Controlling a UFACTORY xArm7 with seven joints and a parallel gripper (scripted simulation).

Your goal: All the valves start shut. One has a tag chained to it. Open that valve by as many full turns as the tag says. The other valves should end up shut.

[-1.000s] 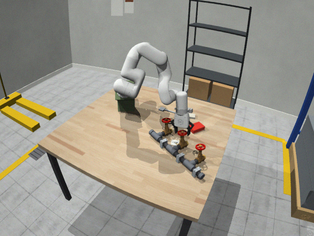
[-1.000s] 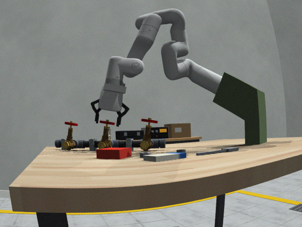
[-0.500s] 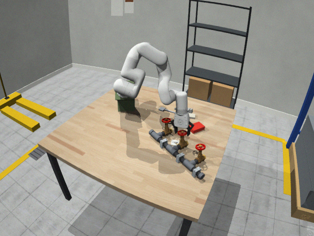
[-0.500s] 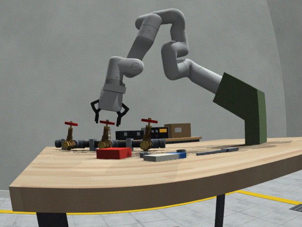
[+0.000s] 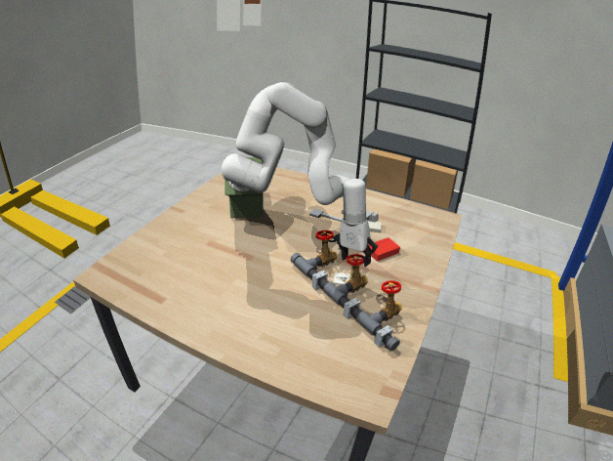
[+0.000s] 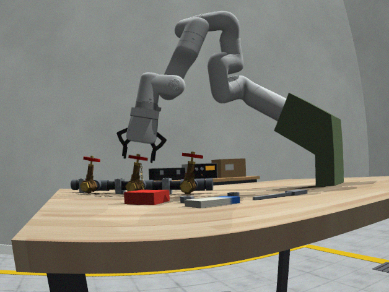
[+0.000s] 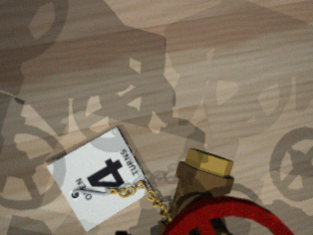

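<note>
The white tag is 50 mm behind my hand, 40 mm to the left of it and 120 mm below it. Round my hand: red block 110 mm ahead, 240 mm to the left, 110 mm below; grey wrench 160 mm behind, 470 mm to the left, 120 mm below; blue flat tool 40 mm ahead, 420 mm to the left, 120 mm below.
</note>
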